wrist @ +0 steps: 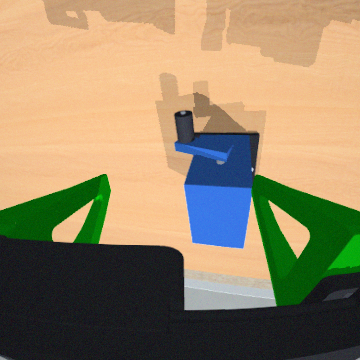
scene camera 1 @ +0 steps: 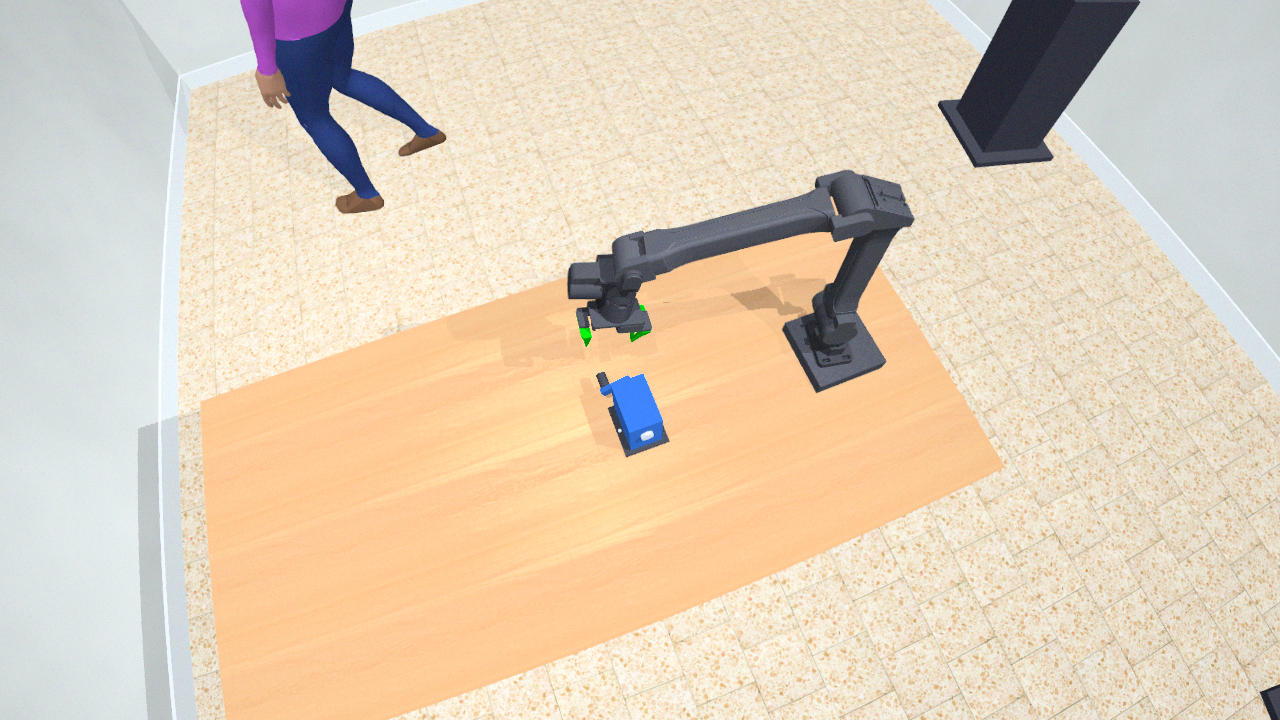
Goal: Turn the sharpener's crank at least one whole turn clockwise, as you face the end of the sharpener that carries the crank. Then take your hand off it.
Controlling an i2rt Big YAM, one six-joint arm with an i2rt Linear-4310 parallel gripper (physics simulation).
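Where they show: gripper, between the fingertips: (wrist: 180, 182) (scene camera 1: 608, 342); arm's base, origin of its link: (scene camera 1: 828, 343).
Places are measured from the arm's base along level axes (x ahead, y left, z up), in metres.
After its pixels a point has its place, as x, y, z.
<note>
The blue sharpener (scene camera 1: 638, 411) @(0.478, 0.129, 0.089) (wrist: 220, 215) @(0.477, 0.097, 0.090) stands on its dark base near the middle of the table. Its blue crank arm (wrist: 202, 151) is on the end that faces the back edge of the table, and reaches out to the left in the wrist view. The black crank handle (scene camera 1: 602, 381) @(0.543, 0.026, 0.039) (wrist: 184, 126) @(0.540, 0.015, 0.040) sticks out from the arm's outer end. My gripper (scene camera 1: 613, 337) @(0.518, -0.006, 0.159) (wrist: 180, 182) @(0.518, -0.006, 0.159) is wide open and empty, with green fingers. It hangs above and behind the crank end, apart from the handle. In the wrist view the right fingertip overlaps the sharpener's edge.
The wooden table (scene camera 1: 402, 537) @(1.027, 0.288, -0.038) carries the arm's base (scene camera 1: 834, 358) @(0.004, 0.049, 0.016) to the right of the sharpener. A person (scene camera 1: 317, 107) is on the floor behind the table at the left. A dark pillar (scene camera 1: 1029, 80) stands on the floor at the back right.
</note>
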